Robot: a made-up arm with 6 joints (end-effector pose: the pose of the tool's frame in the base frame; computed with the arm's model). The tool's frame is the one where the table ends.
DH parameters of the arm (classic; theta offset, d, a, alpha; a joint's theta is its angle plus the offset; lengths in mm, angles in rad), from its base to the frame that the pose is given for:
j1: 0 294 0 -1.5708
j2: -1.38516 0 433.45 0
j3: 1.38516 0 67 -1.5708
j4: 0 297 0 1.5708
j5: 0 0 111 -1.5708
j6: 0 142 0 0
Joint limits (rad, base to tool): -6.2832..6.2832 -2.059..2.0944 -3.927..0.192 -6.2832..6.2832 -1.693..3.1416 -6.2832..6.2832
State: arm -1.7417 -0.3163 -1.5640 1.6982 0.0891 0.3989
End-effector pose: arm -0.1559 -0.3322 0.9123 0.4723 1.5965 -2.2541
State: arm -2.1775 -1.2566 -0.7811 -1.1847 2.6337 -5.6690
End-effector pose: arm -0.0238 0.2354 0.6079 -0.7114 -2.4868 -1.3387
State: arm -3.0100 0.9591 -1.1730 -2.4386 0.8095 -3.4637
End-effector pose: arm -0.5778 -0.0594 0.0271 -0.3381 -2.1571 -0.3571
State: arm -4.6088 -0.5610 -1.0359 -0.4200 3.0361 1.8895
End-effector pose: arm 0.0498 0.0150 0.6542 1.6614 -0.5094 0.6608
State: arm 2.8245 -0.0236 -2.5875 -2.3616 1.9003 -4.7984
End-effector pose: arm -0.0462 0.1412 1.1241 -1.5507 0.5727 -1.2661
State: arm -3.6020 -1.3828 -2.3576 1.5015 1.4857 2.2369
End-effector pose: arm 0.5577 -0.4237 0.7662 -0.5064 -1.8498 2.0962
